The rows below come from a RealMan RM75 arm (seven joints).
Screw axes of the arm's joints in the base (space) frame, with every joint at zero. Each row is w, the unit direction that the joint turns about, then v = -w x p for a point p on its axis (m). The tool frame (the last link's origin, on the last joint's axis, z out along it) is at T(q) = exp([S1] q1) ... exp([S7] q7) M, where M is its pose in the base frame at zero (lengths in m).
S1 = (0, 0, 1, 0, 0, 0)
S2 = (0, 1, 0, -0.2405, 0, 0)
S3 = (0, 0, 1, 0, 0, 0)
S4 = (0, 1, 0, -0.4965, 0, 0)
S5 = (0, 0, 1, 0, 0, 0)
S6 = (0, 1, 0, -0.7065, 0, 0)
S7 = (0, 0, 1, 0, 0, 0)
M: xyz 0 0 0.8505 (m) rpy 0 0 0 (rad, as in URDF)
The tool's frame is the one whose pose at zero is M.
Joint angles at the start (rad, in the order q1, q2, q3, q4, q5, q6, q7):
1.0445, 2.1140, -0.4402, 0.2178, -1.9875, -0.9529, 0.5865
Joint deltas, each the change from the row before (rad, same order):
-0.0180, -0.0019, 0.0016, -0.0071, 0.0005, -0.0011, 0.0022
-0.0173, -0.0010, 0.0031, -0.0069, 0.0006, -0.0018, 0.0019
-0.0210, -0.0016, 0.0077, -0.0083, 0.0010, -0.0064, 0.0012
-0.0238, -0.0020, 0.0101, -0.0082, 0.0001, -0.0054, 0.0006
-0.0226, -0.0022, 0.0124, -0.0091, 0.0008, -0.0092, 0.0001
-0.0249, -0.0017, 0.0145, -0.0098, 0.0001, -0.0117, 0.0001
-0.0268, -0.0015, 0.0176, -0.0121, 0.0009, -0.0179, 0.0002
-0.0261, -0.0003, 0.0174, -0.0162, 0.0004, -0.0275, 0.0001
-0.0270, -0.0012, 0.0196, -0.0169, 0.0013, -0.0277, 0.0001
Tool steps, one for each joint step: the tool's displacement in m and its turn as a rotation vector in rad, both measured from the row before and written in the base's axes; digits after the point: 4 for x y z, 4 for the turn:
0.0065, -0.0002, 0.0020, 0.0076, 0.0001, -0.0180
0.0059, -0.0004, 0.0017, 0.0072, 0.0021, -0.0176
0.0063, -0.0004, 0.0026, 0.0099, 0.0083, -0.0207
0.0074, -0.0007, 0.0028, 0.0117, 0.0080, -0.0241
0.0064, -0.0004, 0.0033, 0.0133, 0.0121, -0.0219
0.0068, -0.0009, 0.0035, 0.0138, 0.0148, -0.0233
0.0067, -0.0010, 0.0043, 0.0165, 0.0210, -0.0233
0.0054, -0.0011, 0.0050, 0.0171, 0.0265, -0.0155
0.0060, -0.0008, 0.0059, 0.0209, 0.0266, -0.0173

